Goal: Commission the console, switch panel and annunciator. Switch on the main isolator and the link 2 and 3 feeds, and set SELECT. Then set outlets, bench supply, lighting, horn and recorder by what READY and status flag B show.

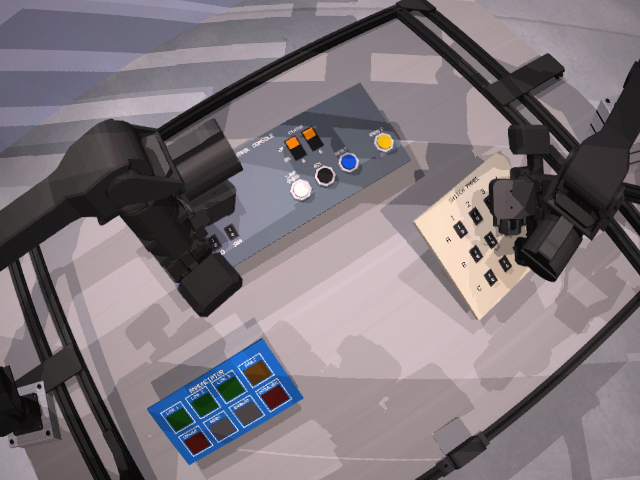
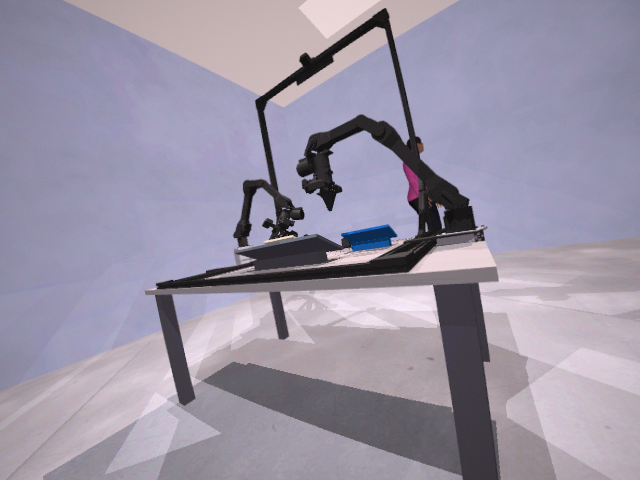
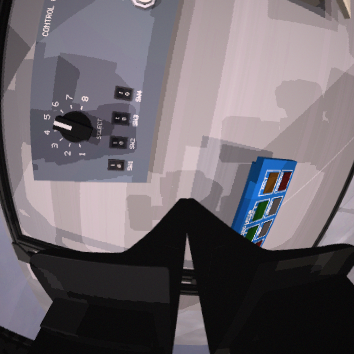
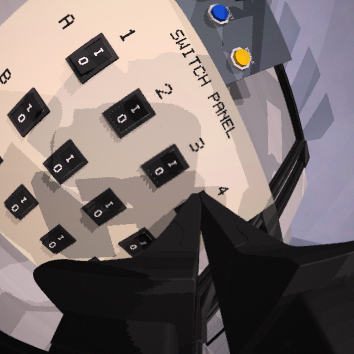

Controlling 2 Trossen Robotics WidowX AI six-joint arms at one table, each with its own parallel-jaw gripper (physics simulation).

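Frame: origin at the left arm's base, x ahead, y left, z up, level; millimetres.
Seen in the pictures: left gripper, fingertip midpoint: (image 1: pixel 195 268) (image 2: pixel 330 211) (image 3: pixel 185 204); right gripper, fingertip midpoint: (image 4: pixel 197 199); left arm's base, origin of the base link: (image 1: pixel 25 414) (image 2: pixel 461 230); right arm's base, origin of the base link: (image 2: pixel 243 247).
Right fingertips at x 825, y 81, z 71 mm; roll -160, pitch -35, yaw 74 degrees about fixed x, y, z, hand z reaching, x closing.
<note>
Pixels of each thing's middle, then the offset from my right fingertips to it. "spot": a spot on its surface instead.
- grey control console, surface spot: (image 3: pixel 100 40) spot: 339 mm back, 140 mm left, 31 mm down
- SELECT knob, body centre: (image 3: pixel 73 127) 439 mm back, 128 mm left, 15 mm down
- blue annunciator, body centre: (image 1: pixel 223 400) (image 3: pixel 246 211) (image 2: pixel 368 240) 469 mm back, 140 mm right, 65 mm down
- beige switch panel, body centre: (image 4: pixel 101 153) (image 1: pixel 480 234) 42 mm back, 33 mm right, 54 mm down
- SW4, body centre: (image 3: pixel 123 92) (image 1: pixel 231 232) 385 mm back, 95 mm left, 44 mm down
The grey control console (image 1: pixel 268 214) (image 3: pixel 100 40) has a SELECT knob (image 3: pixel 76 126) whose white pointer lies between 4 and 5. Its two status flags (image 1: pixel 292 143) (image 1: pixel 309 133) show orange upper halves. The blue annunciator (image 1: pixel 281 373) (image 2: pixel 369 235) (image 3: pixel 258 175) has dim green, amber and red windows; its READY window (image 1: pixel 220 427) is grey. My left gripper (image 2: pixel 329 208) (image 3: pixel 185 204) is shut and empty, high above the table. My right gripper (image 4: pixel 197 199) is shut and empty, its tips over the beige switch panel (image 1: pixel 431 222) (image 4: pixel 232 175) at switch A4, mostly hidden; contact cannot be told.
White (image 1: pixel 300 189), black (image 1: pixel 324 176), blue (image 1: pixel 348 161) and yellow (image 1: pixel 384 141) buttons line the console. Rockers SW1 (image 3: pixel 116 165) to SW4 (image 3: pixel 123 93) sit beside the knob. Black frame rails border the table. A person in pink (image 2: pixel 410 180) stands behind it.
</note>
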